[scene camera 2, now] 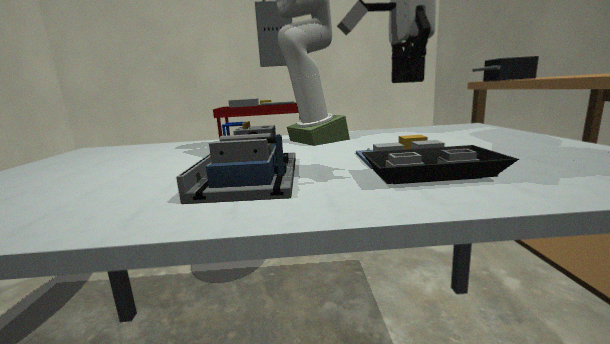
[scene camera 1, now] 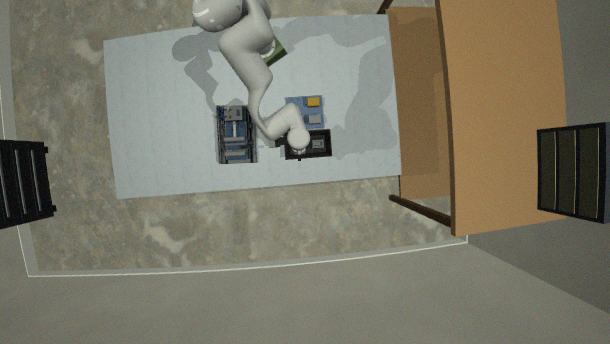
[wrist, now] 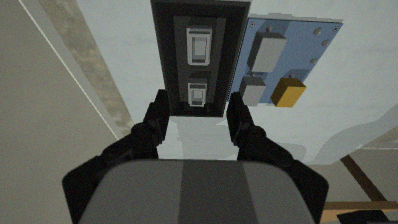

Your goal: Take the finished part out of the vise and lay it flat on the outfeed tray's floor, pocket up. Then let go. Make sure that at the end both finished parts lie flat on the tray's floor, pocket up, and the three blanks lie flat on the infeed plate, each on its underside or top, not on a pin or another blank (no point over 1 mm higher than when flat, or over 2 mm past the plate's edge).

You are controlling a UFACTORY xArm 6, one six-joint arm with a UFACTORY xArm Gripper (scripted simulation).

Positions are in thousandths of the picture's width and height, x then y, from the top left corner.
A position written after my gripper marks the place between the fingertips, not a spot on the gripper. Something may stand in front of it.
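Observation:
From scene camera 2 I can see my gripper (scene camera 2: 666,240). In the wrist view there's my gripper (wrist: 499,453) again, along with a brass block (wrist: 725,404).

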